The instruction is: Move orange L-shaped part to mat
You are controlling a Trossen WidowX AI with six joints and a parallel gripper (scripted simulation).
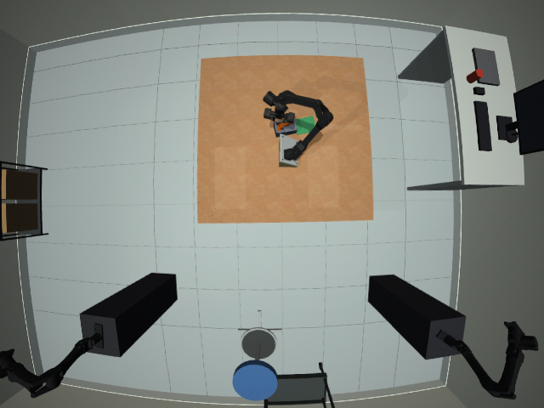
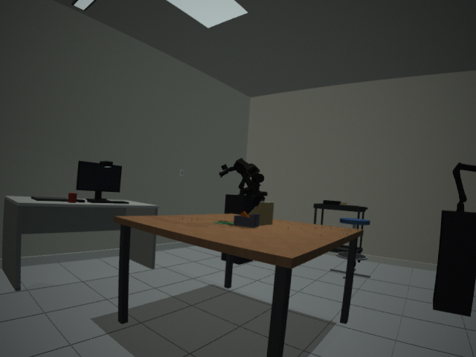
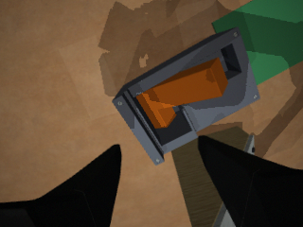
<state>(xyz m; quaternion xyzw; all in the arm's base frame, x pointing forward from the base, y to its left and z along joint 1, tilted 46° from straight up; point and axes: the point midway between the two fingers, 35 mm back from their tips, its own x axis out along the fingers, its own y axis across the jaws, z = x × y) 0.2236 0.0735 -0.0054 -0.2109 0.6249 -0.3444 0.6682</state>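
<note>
Now: the orange L-shaped part 3 cm to the right of my gripper tip and 10 cm below it. The rest, counted from my gripper tip: green mat 4 cm ahead, 20 cm to the right, 16 cm below.
</note>
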